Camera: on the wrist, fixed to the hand. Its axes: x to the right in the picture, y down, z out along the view.
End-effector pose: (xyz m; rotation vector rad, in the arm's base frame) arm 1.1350 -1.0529 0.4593 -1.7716 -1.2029 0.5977
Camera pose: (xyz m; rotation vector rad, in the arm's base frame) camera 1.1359 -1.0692 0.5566 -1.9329 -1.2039 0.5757
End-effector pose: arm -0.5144 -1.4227 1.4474 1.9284 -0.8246 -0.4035
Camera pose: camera -0.4557 -1.3576 1.4020 1.7718 -0.8488 -0.4035
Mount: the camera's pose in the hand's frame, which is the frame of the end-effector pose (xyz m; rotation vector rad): -0.0061 -0.0817 -0.0550 -0.1300 -0.0017 0.0753
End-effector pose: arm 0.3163 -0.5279 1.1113 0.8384 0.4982 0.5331
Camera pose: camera 0.2982 -0.5464 1.0161 0.7353 0.4270 0.6274
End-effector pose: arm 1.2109 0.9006 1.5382 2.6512 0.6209 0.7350
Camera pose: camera 1.1499 0.9776 1.5472 2.5669 0.4586 0.7669
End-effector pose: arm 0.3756 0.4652 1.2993 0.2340 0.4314 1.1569
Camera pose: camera 0.4170 0.4254 1.2191 0.1390 0.3467 1.2536
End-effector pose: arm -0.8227 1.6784 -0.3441 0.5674 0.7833 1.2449
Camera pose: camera -0.8167 1.6508 -0.4386 0.4957 0.6792 1.3540
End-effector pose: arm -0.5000 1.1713 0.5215 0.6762 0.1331 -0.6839
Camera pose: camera -0.5501 1.1617 0.4370 0.5532 0.1485 -0.5982
